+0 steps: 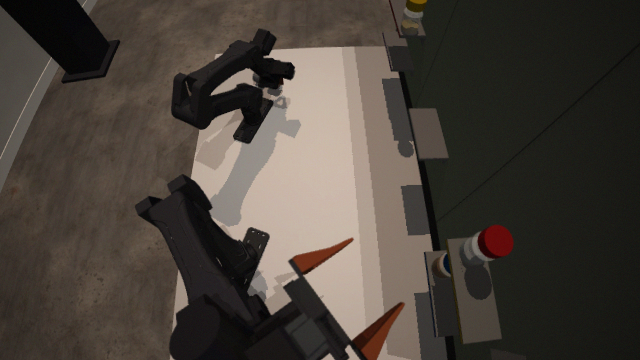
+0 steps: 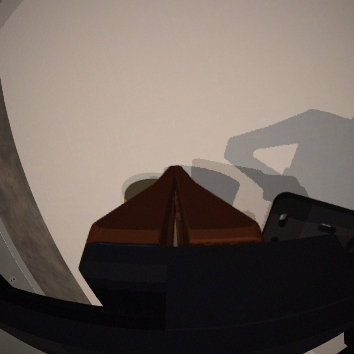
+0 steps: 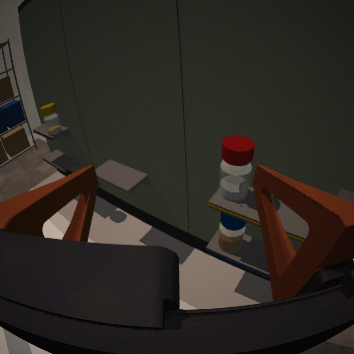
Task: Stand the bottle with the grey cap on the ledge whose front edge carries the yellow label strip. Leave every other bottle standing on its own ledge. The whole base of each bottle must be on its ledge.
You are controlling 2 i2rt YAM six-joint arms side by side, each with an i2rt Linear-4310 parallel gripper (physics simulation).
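Places are measured from the left arm's base along level axes (x ahead, y left, z up), in metres.
Pixels of known places: left gripper, between the fingertips: (image 1: 282,84) (image 2: 174,174); right gripper, between the fingertips: (image 1: 377,270) (image 3: 175,173); left arm's base, origin of its link: (image 1: 254,119); right arm's base, origin of its link: (image 1: 247,261).
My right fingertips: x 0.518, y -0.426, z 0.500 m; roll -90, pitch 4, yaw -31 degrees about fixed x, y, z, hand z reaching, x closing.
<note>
For each thing: its middle in the pictures, then the offset to it from my right fingertips. Level surfaces: height alone.
- clear bottle, middle of its body: (image 2: 152,248) (image 1: 267,78) dx -0.547, dy +0.603, dz -0.472 m
- yellow-strip ledge, middle of its body: (image 3: 265,208) (image 1: 473,288) dx +0.217, dy +0.068, dz -0.211 m
- red-capped bottle, middle of its body: (image 3: 235,169) (image 1: 483,246) dx +0.194, dy +0.134, dz -0.153 m
- blue-capped bottle, middle of its body: (image 3: 231,228) (image 1: 449,264) dx +0.189, dy +0.118, dz -0.293 m
- blue-strip ledge, middle of its body: (image 3: 251,252) (image 1: 445,291) dx +0.217, dy +0.068, dz -0.351 m
- yellow-capped bottle, middle of its body: (image 1: 412,14) (image 3: 50,118) dx -0.085, dy +0.731, dz -0.153 m
- red-strip ledge, middle of its body: (image 1: 406,16) (image 3: 49,129) dx -0.106, dy +0.800, dz -0.211 m
- pale table, height of its surface: dz -0.500 m
A clear bottle (image 1: 274,92) (image 2: 141,190) lies on the table by the left arm, mostly hidden behind the left gripper; its cap does not show. My left gripper (image 1: 282,81) (image 2: 174,174) is shut and empty, its fingertips together over the bottle. My right gripper (image 1: 378,271) (image 3: 175,173) is wide open and empty, facing the wall. The yellow-strip ledge (image 1: 481,320) (image 3: 280,216) bears a red-capped bottle (image 1: 487,244) (image 3: 236,170), standing near one end. A blue-capped bottle (image 1: 441,265) (image 3: 232,232) stands on the blue-strip ledge (image 1: 444,315) (image 3: 252,261) just below.
A yellow-capped bottle (image 1: 413,16) (image 3: 50,119) stands on the red-strip ledge (image 1: 417,33) (image 3: 42,132) far along the dark wall (image 1: 550,150) (image 3: 130,75). Bare ledges, a middle one (image 1: 429,134) (image 3: 122,175) and a lower far one (image 1: 400,59) (image 3: 61,160), jut out over the pale table (image 1: 310,165).
</note>
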